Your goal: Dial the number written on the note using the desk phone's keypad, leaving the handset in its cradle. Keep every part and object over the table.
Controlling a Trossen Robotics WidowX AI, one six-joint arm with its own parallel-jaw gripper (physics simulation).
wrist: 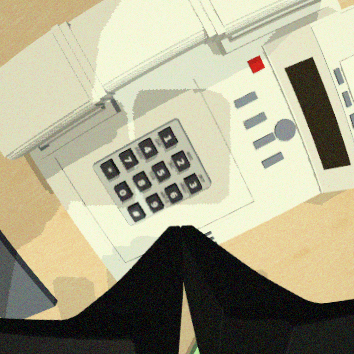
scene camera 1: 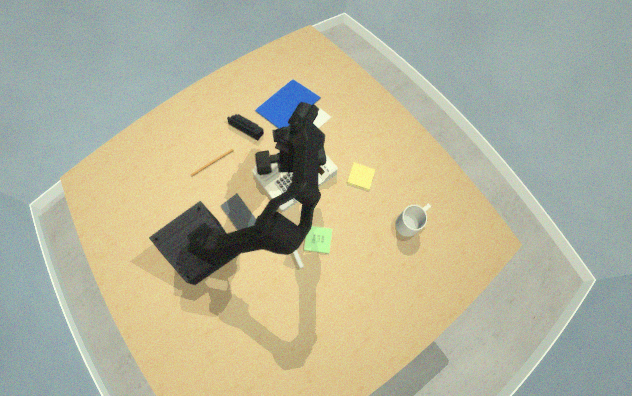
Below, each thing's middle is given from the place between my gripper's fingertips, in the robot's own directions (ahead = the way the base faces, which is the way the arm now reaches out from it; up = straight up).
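So you can picture it, the grey keypad (wrist: 183, 143) is 8 cm below my hand, 1 cm behind it and 1 cm to the left of it. There's a white desk phone (scene camera 1: 268, 183) that's also 8 cm below my hand, 3 cm ahead of it and 3 cm to the left of it. The handset (wrist: 63, 78) is 6 cm below my hand, 8 cm to the left of it and 3 cm ahead of it, and the dark grey slab (scene camera 1: 237, 211) is 10 cm below my hand, 19 cm behind it and 1 cm to the left of it.
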